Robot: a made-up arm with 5 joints. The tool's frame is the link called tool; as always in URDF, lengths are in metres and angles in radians. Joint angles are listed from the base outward.
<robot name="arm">
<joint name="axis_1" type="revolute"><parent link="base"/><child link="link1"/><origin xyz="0.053 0 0.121" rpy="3.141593 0 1.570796"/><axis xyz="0 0 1"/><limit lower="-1.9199" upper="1.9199"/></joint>
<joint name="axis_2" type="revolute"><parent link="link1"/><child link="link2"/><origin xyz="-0.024 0.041 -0.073" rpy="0 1.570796 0"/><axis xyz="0 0 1"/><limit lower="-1.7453" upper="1.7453"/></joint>
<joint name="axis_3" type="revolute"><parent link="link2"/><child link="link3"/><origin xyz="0.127 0.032 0"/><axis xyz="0 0 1"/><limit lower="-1.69" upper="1.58"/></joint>
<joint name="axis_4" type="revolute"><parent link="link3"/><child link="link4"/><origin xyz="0.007 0.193 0" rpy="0 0 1.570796"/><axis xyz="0 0 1"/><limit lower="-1.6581" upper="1.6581"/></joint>
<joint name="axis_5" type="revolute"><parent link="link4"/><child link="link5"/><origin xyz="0.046 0 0.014" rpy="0 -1.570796 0"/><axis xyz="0 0 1"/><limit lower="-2.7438" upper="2.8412"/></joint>
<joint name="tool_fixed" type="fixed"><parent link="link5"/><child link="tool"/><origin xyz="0 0 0" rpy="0 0 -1.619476"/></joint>
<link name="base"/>
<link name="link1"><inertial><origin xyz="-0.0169 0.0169 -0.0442"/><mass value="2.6"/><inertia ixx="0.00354" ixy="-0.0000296" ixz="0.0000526" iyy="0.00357" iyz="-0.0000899" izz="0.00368"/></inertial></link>
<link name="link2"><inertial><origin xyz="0.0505 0.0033 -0.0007"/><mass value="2.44"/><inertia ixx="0.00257" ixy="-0.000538" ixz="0" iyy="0.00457" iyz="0" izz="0.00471"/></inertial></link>
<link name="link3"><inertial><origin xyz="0.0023 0.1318 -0.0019"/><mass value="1.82"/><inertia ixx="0.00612" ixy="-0.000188" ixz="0" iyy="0.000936" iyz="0" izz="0.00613"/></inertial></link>
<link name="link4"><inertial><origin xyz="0.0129 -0.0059 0.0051"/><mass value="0.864"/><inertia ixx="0.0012" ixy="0" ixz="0.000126" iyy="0.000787" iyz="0" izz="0.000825"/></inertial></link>
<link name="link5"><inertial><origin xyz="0.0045 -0.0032 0.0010"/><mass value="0.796"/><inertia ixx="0.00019" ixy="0" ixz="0" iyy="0.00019" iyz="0" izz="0.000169"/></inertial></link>
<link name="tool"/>
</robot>
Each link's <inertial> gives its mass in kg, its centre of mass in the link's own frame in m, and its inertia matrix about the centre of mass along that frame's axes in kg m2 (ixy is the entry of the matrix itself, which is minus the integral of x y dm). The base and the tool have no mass. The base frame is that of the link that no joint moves.
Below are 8 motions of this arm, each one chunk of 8 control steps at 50 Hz.
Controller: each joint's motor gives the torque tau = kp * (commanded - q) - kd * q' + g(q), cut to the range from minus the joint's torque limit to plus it. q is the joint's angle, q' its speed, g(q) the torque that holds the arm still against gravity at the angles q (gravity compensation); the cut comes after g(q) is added. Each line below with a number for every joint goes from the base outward.
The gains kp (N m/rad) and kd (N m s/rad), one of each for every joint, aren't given. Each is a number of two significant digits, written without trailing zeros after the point. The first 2 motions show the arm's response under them.
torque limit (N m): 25 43 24 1.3 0.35
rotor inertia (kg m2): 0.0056 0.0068 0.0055 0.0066 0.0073
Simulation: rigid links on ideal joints. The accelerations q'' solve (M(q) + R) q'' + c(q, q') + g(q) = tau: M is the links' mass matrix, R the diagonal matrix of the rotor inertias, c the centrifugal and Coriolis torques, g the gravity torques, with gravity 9.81 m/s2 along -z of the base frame. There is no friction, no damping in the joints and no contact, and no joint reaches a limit. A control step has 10 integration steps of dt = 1/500 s. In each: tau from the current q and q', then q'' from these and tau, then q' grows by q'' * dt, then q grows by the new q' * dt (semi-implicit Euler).
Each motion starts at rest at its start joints. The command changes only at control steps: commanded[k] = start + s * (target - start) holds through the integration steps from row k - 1 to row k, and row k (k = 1, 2, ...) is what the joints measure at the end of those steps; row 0 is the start. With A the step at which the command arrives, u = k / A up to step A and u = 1 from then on. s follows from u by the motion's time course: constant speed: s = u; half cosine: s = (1 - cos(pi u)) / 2; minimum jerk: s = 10 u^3 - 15 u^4 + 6 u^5; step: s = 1 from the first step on.
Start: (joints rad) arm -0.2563 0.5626 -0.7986 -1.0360 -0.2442
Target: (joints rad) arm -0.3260 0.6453 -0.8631 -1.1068 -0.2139
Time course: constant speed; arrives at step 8
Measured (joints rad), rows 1 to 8:
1: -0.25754 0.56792 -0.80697 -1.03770 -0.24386
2: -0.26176 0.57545 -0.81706 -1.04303 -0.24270
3: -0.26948 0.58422 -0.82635 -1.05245 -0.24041
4: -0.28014 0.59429 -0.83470 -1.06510 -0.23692
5: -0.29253 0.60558 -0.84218 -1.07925 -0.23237
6: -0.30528 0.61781 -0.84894 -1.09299 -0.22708
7: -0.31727 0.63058 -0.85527 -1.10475 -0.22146
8: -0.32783 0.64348 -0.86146 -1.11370 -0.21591
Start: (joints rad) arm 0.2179 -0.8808 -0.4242 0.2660 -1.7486
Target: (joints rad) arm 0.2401 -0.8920 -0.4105 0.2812 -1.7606
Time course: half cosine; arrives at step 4
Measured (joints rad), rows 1 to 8:
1: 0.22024 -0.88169 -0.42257 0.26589 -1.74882
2: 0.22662 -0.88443 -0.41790 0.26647 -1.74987
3: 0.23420 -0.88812 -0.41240 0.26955 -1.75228
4: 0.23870 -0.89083 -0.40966 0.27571 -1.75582
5: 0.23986 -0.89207 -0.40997 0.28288 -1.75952
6: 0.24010 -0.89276 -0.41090 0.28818 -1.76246
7: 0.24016 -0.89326 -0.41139 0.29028 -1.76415
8: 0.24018 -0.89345 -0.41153 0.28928 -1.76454
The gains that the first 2 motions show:
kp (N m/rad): 260 180 140 5.4 5.1
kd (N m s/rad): 4.3 2.5 2 0.098 0.12
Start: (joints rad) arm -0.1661 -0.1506 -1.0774 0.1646 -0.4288
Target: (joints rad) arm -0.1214 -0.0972 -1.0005 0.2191 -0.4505
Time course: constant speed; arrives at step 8
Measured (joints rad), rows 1 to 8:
1: -0.16293 -0.15121 -1.07431 0.16306 -0.42914
2: -0.15686 -0.15046 -1.06916 0.15975 -0.43040
3: -0.15041 -0.14744 -1.06226 0.15580 -0.43282
4: -0.14456 -0.14191 -1.05360 0.15306 -0.43623
5: -0.13912 -0.13405 -1.04323 0.15363 -0.44017
6: -0.13380 -0.12431 -1.03144 0.15927 -0.44417
7: -0.12848 -0.11330 -1.01865 0.17084 -0.44783
8: -0.12314 -0.10172 -1.00538 0.18800 -0.45092

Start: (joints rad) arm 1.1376 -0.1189 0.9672 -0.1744 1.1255
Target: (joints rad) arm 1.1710 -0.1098 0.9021 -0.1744 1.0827
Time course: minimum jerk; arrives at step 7
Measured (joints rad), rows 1 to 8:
1: 1.13788 -0.11855 0.96667 -0.17411 1.12538
2: 1.13974 -0.11652 0.96323 -0.17209 1.12447
3: 1.14479 -0.11236 0.95418 -0.16651 1.12157
4: 1.15313 -0.10786 0.93933 -0.15747 1.11560
5: 1.16281 -0.10577 0.92164 -0.14847 1.10646
6: 1.17081 -0.10760 0.90580 -0.14522 1.09538
7: 1.17484 -0.11229 0.89555 -0.15233 1.08454
8: 1.17494 -0.11648 0.89120 -0.16964 1.07599

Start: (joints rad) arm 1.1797 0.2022 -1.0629 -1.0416 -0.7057
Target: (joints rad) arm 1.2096 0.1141 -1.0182 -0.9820 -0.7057
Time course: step
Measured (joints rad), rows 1 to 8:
1: 1.18734 0.16405 -1.00455 -1.03256 -0.70503
2: 1.20284 0.14636 -0.99619 -1.00373 -0.70394
3: 1.21487 0.13264 -1.00423 -0.96957 -0.70372
4: 1.21865 0.11816 -1.01463 -0.94208 -0.70456
5: 1.21588 0.10476 -1.02455 -0.92933 -0.70584
6: 1.21128 0.09443 -1.03235 -0.93423 -0.70688
7: 1.20857 0.08835 -1.03701 -0.95431 -0.70732
8: 1.20850 0.08681 -1.03825 -0.98301 -0.70726

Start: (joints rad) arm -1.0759 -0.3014 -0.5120 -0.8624 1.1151
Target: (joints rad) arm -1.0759 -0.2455 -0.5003 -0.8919 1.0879
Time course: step
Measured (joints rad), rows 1 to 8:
1: -1.07474 -0.28748 -0.52517 -0.87461 1.11078
2: -1.07444 -0.27383 -0.52360 -0.89928 1.10161
3: -1.07493 -0.26073 -0.51298 -0.92376 1.09128
4: -1.07566 -0.24696 -0.50189 -0.93783 1.08277
5: -1.07638 -0.23475 -0.49241 -0.93606 1.07787
6: -1.07689 -0.22602 -0.48555 -0.91868 1.07701
7: -1.07713 -0.22159 -0.48199 -0.89065 1.07951
8: -1.07711 -0.22144 -0.48177 -0.85972 1.08402

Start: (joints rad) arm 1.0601 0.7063 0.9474 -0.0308 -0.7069
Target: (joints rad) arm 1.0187 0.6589 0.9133 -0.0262 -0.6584
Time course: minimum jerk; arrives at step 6
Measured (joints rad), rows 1 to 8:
1: 1.05953 0.70574 0.94741 -0.03027 -0.70671
2: 1.05593 0.70226 0.94709 -0.02670 -0.70532
3: 1.04705 0.69361 0.94453 -0.01700 -0.70079
4: 1.03420 0.68054 0.93711 -0.00196 -0.69163
5: 1.02210 0.66676 0.92448 0.01137 -0.67836
6: 1.01522 0.65619 0.91018 0.01306 -0.66386
7: 1.01397 0.65015 0.89962 -0.00219 -0.65176
8: 1.01573 0.64814 0.89587 -0.03085 -0.64452

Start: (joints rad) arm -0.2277 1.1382 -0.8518 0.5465 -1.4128
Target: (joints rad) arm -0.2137 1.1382 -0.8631 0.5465 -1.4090
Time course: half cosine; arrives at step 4
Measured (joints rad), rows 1 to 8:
1: -0.22745 1.13868 -0.85276 0.54682 -1.41269
2: -0.22627 1.13983 -0.85544 0.54781 -1.41217
3: -0.22353 1.14080 -0.85875 0.54924 -1.41107
4: -0.21940 1.14060 -0.86103 0.55036 -1.40961
5: -0.21482 1.13941 -0.86219 0.55068 -1.40835
6: -0.21082 1.13808 -0.86312 0.55006 -1.40771
7: -0.20813 1.13694 -0.86394 0.54845 -1.40779
8: -0.20709 1.13613 -0.86455 0.54609 -1.40842

